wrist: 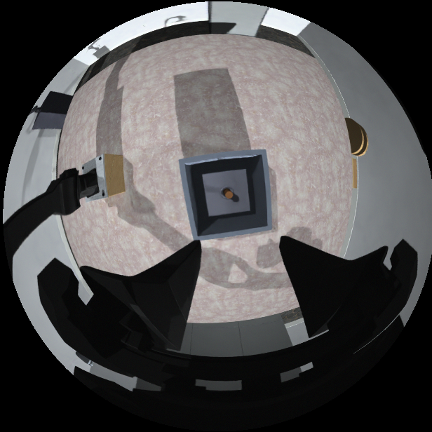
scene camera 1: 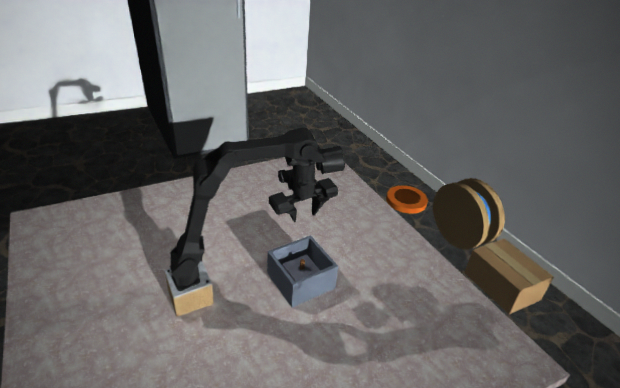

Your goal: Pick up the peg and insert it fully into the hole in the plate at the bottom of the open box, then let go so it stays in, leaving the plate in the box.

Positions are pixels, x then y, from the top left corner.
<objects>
my gripper: wrist; scene camera 1
blue-grey box: wrist 258,218; scene camera 1 302,290
same spot on my gripper: (scene camera 1: 318,201) = (wrist: 312,324)
</objects>
